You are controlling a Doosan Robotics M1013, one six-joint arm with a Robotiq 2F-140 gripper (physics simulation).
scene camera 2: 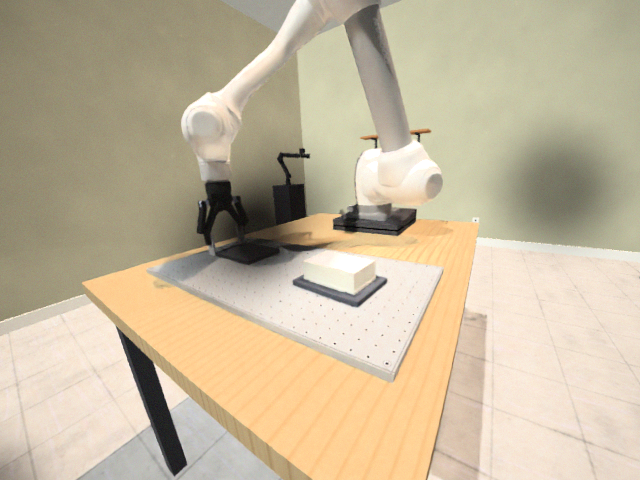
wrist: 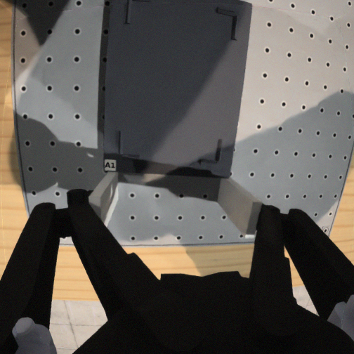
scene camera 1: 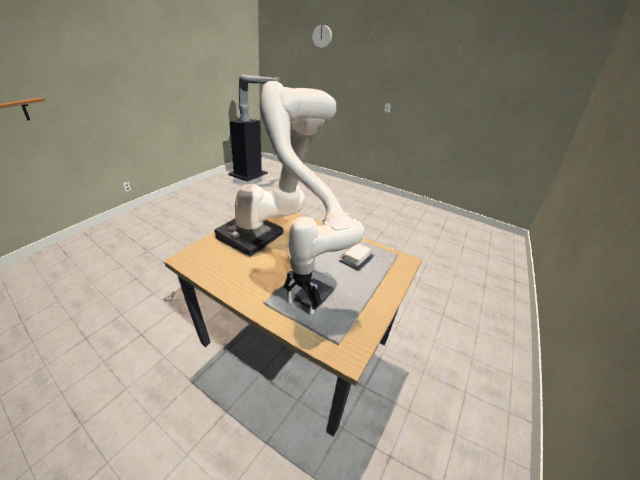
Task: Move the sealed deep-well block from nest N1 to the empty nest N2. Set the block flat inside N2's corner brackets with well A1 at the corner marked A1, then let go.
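Observation:
The cream block sits flat on a dark nest. It does not show in the wrist view. A second dark nest is empty; its raised corner brackets and an A1 label at the near left corner show in the wrist view. No N1 or N2 marking is readable. My gripper is open and empty, low at the empty nest's near edge, away from the block. Its pale fingertips stand apart. Whether they touch anything cannot be told.
Both nests stand on a grey perforated plate on the wooden table. The arm's black base plate is at the table's far end. A black pedestal stands beyond on the floor.

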